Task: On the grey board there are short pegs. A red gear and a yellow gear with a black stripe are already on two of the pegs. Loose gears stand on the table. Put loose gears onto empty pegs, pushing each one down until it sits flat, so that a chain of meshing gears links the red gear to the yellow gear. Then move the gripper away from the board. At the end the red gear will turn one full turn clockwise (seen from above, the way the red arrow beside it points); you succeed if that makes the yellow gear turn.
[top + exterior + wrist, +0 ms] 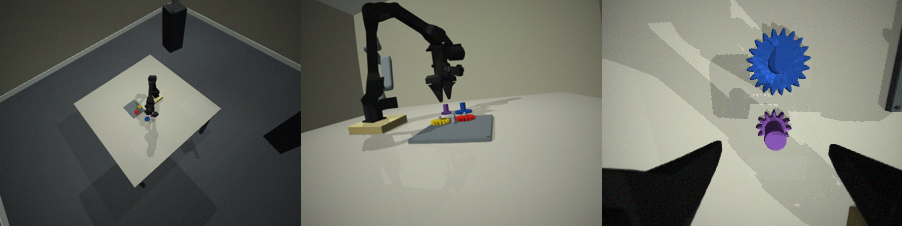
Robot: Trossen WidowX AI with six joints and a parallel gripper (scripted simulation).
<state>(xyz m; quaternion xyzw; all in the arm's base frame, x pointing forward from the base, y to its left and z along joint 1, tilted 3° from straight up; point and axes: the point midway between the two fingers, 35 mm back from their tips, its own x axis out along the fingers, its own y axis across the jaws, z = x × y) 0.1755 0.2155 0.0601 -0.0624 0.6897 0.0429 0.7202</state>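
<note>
My gripper tip is 4 cm above the purple gear. The rest, counted from my gripper tip: yellow gear: 8 cm ahead, 18 cm to the right, 4 cm below; then blue gear: 7 cm ahead, 1 cm to the left, 4 cm below; then red arrow: 14 cm ahead, 11 cm to the right, 5 cm below.
</note>
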